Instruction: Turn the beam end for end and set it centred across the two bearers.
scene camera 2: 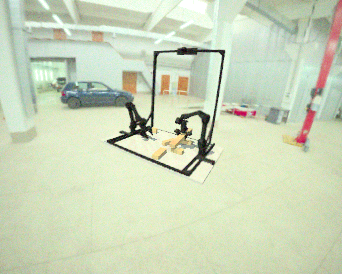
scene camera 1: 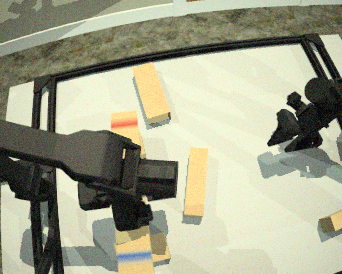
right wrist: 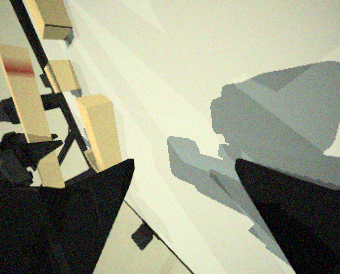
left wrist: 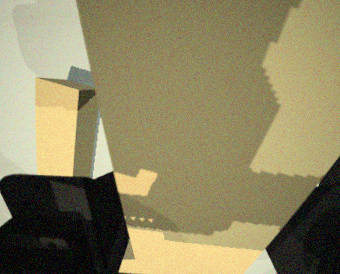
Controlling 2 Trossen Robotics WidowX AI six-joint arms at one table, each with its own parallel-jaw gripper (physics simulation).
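Seen in the pictures: left gripper, fingertip midpoint: (right wrist: 59, 138); right gripper, fingertip midpoint: (scene camera 2: 150, 137) (scene camera 1: 276, 148) (right wrist: 184, 163); left arm's base at its link origin: (scene camera 2: 201, 154) (scene camera 1: 41, 190) (right wrist: 57, 100); right arm's base at its link origin: (scene camera 2: 132, 132).
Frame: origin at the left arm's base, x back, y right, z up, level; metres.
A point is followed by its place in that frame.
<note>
The beam (scene camera 1: 134, 250) {x -0.258, y 0.188, z 0.146 m} (scene camera 2: 179, 140) {x -0.237, y -0.039, z 0.096 m} (left wrist: 185, 100) (right wrist: 25, 100) {x -0.293, y -0.040, z 0.085 m} is a long pale wooden bar with a red band near one end and a blue band near the other. In scene camera 1 its red end points to the top and its blue end to the bottom. My left gripper (left wrist: 189, 160) {x -0.257, y 0.067, z 0.064 m} is shut on its middle part; in scene camera 1 the arm hides the grip. One bearer (scene camera 1: 161, 245) {x -0.299, y 0.183, z 0.019 m} shows beside the blue end, the other bearer (right wrist: 62, 75) {x -0.294, y -0.078, z 0.007 m} near the red end. Whether the beam touches them is unclear. My right gripper (scene camera 1: 279, 146) {x -0.632, y 0.004, z 0.012 m} (right wrist: 184, 163) {x -0.632, y 0.004, z 0.012 m} is open and empty, away from the beam.
Plain wooden blocks lie around: one block (scene camera 1: 151, 92) {x -0.338, y -0.219, z 0.019 m} at the top, another block (scene camera 1: 196, 182) {x -0.406, y 0.051, z 0.025 m} (right wrist: 102, 130) {x -0.437, y 0.022, z 0.008 m} right of the beam, and a third block (scene camera 1: 332, 222) {x -0.708, y 0.228, z 0.043 m} at the right edge. A black frame (scene camera 1: 175, 51) {x -0.433, y -0.371, z -0.003 m} borders the table.
</note>
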